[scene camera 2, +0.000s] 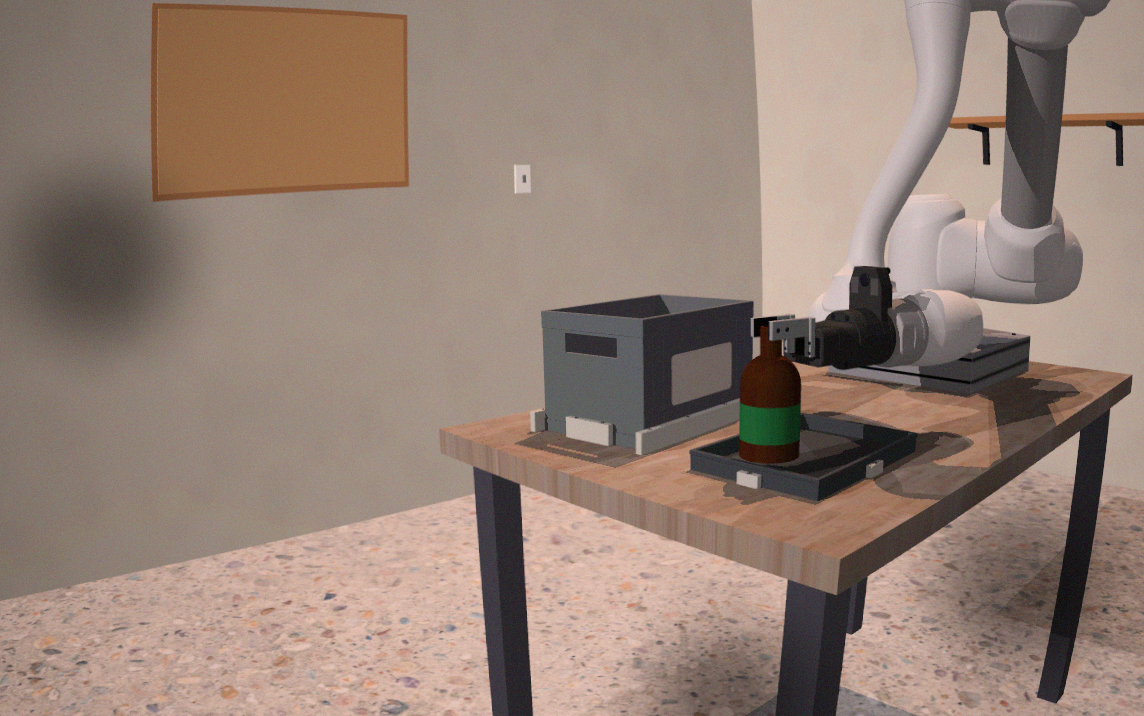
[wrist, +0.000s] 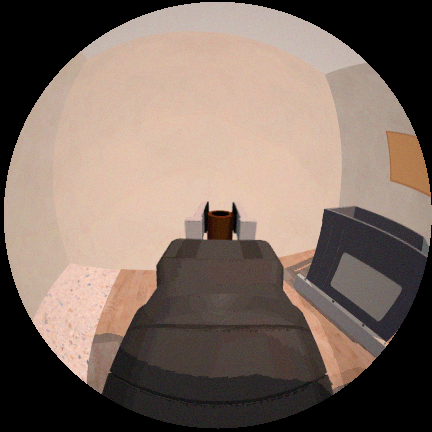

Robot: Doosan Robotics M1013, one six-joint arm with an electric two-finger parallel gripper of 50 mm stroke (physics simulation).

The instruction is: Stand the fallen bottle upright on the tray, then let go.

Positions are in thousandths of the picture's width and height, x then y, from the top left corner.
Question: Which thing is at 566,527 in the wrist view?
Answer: My gripper.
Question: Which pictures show my gripper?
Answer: Scene camera 2 and the wrist view: all of them.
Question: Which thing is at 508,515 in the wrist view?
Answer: A brown bottle.
